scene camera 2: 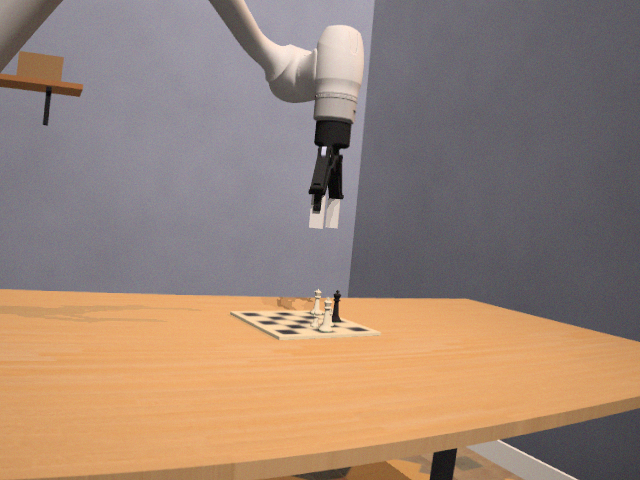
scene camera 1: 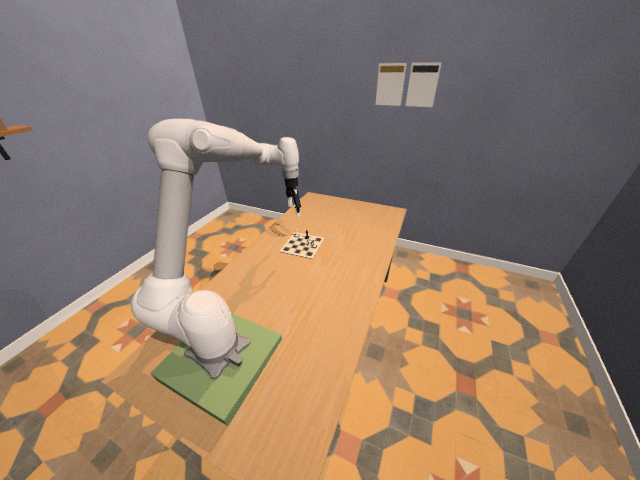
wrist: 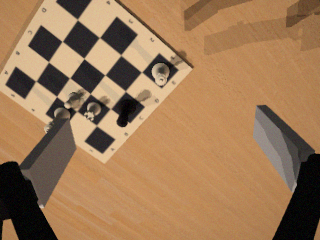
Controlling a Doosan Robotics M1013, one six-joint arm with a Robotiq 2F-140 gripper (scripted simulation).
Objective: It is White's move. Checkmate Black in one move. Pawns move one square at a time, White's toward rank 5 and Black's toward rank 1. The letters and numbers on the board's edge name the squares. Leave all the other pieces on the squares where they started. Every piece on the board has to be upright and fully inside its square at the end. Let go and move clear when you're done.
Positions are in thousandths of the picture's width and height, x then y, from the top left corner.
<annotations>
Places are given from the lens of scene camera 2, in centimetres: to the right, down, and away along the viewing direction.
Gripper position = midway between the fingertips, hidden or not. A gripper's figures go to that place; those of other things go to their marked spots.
my gripper (scene camera 2: 507, 474): 1, -3, 119
chessboard (scene camera 2: 443, 678): -7, 16, 104
</annotations>
